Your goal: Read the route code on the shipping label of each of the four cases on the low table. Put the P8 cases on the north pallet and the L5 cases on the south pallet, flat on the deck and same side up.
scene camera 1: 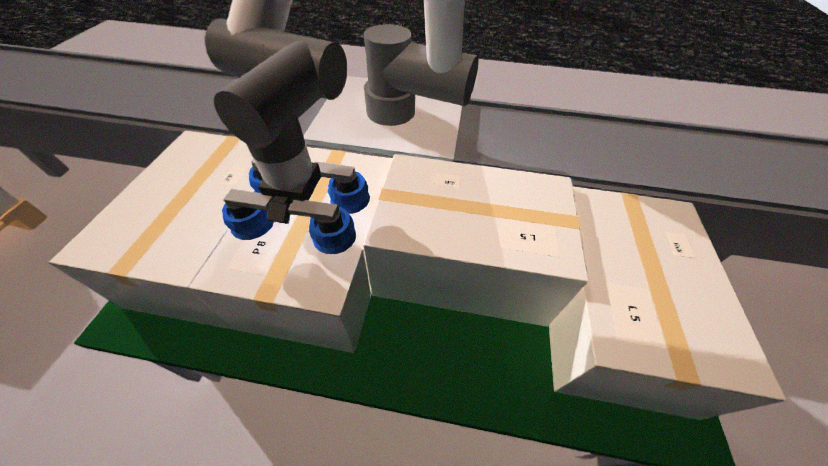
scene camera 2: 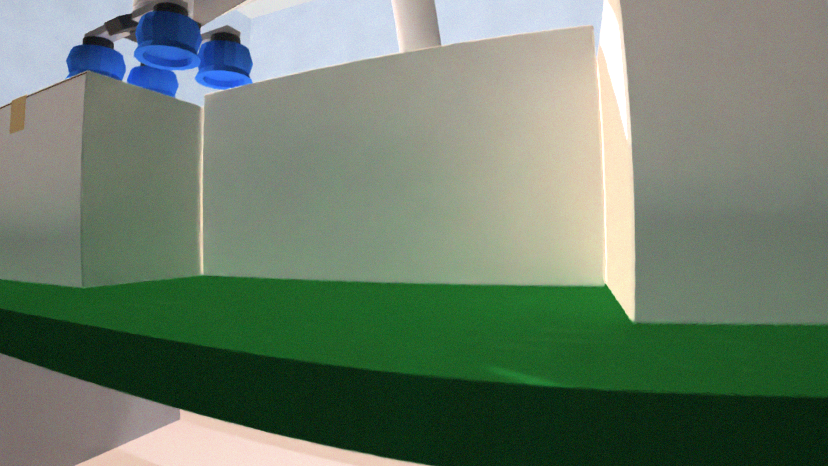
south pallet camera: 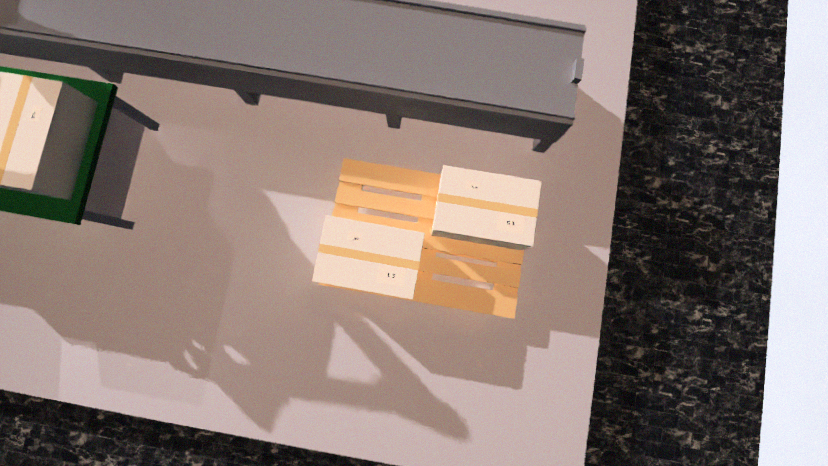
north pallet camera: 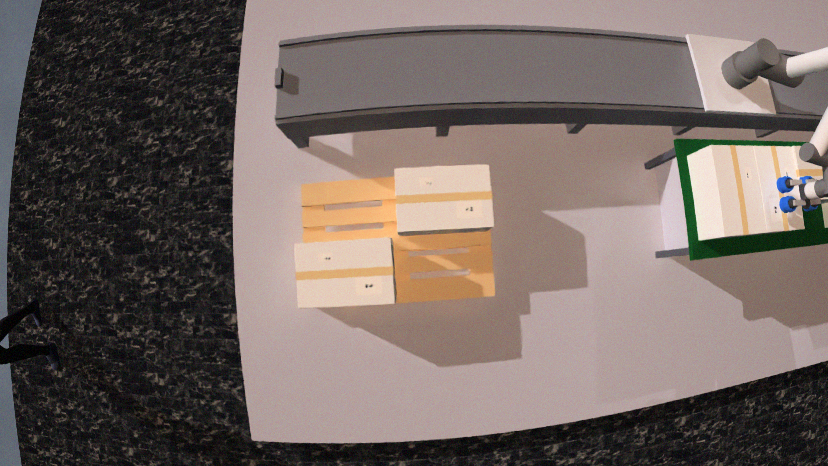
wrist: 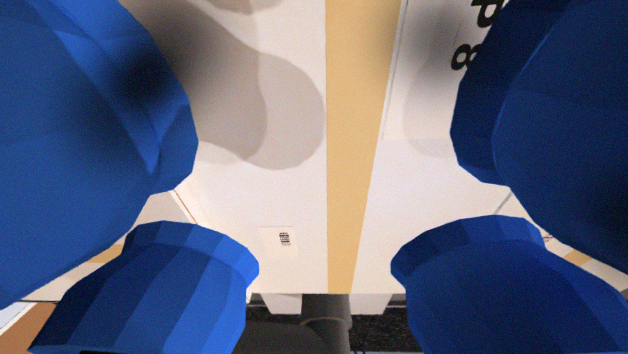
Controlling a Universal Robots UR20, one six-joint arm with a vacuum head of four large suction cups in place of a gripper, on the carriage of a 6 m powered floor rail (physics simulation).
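Frame: origin at the arm's base, x left, y up, z ahead, level; millimetres.
Seen in the pictures: hand, its tool point: [scene camera 2: 158,82] [north pallet camera: 794,194] [wrist: 322,205]; arm's base, origin of its link: [scene camera 1: 390,111] [north pallet camera: 734,74] [wrist: 325,294].
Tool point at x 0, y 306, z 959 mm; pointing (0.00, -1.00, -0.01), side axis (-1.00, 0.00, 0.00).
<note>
Offsets run from my tool point to a thing's top centre. Level surfaces: height alone.
My gripper [scene camera 1: 295,205] [scene camera 2: 159,60] [north pallet camera: 798,193] [wrist: 320,175], four blue suction cups, is open and empty, a little above the taped P8 case @[dx -30, dy -80, dz -61 mm] [scene camera 1: 312,289] [scene camera 2: 139,191] [wrist: 290,195]. Its P8 label is partly covered by a cup in the wrist view. A case @[dx -406, dy -81, dz -61 mm] [scene camera 1: 156,173] [north pallet camera: 718,191] lies against its left side; its small barcode shows, but I see no route code on it. An L5 case @[dx +440, dy -61, dz -154 mm] [scene camera 1: 422,225] [scene camera 2: 399,173] lies crosswise to the right. Another L5 case @[dx +909, dy -95, dz -61 mm] [scene camera 1: 695,301] [scene camera 2: 730,173] [south pallet camera: 49,133] is at the right end. All lie flat on the green low table @[dy -346 mm] [scene camera 1: 440,358] [scene camera 2: 405,335].
The north pallet [north pallet camera: 446,292] bears two cases [north pallet camera: 428,217] [north pallet camera: 347,248] on opposite corners. The south pallet [south pallet camera: 469,301] also bears two cases [south pallet camera: 486,179] [south pallet camera: 370,231], placed diagonally. The floor rail [north pallet camera: 492,69] [south pallet camera: 347,57] runs behind the table and pallets.
</note>
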